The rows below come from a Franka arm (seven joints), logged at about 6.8 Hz.
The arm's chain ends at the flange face. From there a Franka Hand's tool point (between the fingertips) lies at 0.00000 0.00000 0.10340 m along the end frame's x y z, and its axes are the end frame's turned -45 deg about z.
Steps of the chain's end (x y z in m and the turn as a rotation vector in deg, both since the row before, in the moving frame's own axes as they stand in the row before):
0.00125, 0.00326, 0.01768, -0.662, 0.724, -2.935
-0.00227, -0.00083, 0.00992, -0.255, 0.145, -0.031
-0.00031, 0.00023, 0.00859, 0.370, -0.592, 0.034
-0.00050, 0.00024, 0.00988, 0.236, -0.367, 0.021
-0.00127, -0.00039, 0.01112, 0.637, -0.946, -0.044
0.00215, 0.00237, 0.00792, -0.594, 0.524, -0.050
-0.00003, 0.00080, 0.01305, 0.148, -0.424, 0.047
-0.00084, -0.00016, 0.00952, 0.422, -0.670, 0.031
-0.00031, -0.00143, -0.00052, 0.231, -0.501, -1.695
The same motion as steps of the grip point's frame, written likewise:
-0.00130, 0.00495, 0.01766, -0.980, 0.044, -2.935
-0.00116, -0.00168, 0.00992, -0.283, -0.078, -0.031
-0.00066, -0.00128, 0.00858, 0.680, -0.157, 0.034
-0.00069, -0.00095, 0.00988, 0.426, -0.093, 0.021
-0.00102, -0.00319, 0.01110, 1.119, -0.218, -0.044
-0.00024, 0.00462, 0.00791, -0.791, -0.049, -0.050
-0.00094, -0.00019, 0.01305, 0.404, -0.195, 0.047
-0.00080, -0.00210, 0.00951, 0.772, -0.175, 0.031
0.00043, -0.00216, -0.00052, 0.518, -0.191, -1.695

